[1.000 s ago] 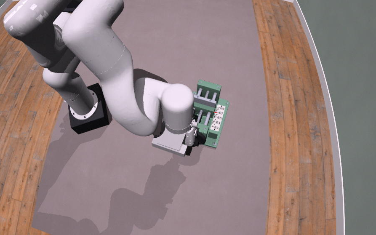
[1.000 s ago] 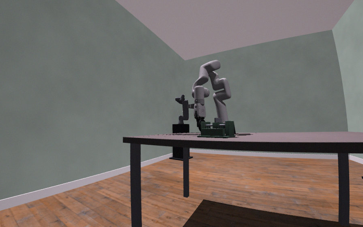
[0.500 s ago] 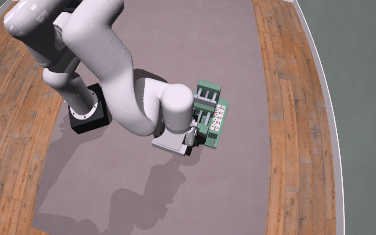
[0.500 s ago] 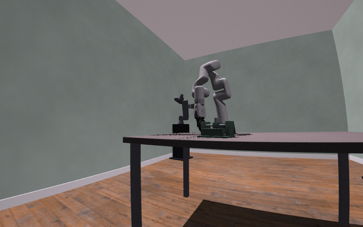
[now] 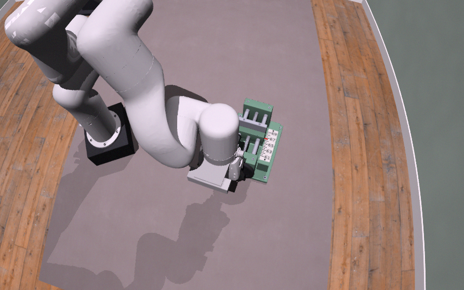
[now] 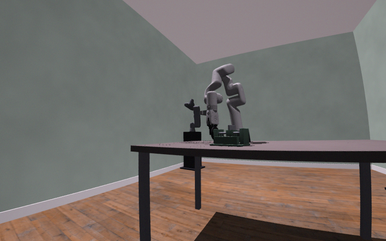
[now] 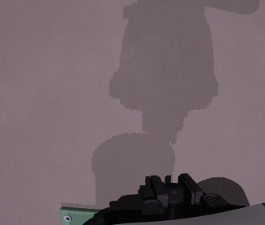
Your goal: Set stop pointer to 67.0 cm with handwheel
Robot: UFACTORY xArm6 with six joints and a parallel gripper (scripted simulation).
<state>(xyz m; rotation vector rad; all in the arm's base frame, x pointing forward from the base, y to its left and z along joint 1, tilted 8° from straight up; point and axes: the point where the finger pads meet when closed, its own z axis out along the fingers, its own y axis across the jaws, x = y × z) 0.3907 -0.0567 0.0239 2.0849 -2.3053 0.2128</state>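
Now: the black handwheel 10 mm ahead of my hand and 20 mm to the left of it. Round my hand: stop block: 60 mm ahead, 160 mm to the left.
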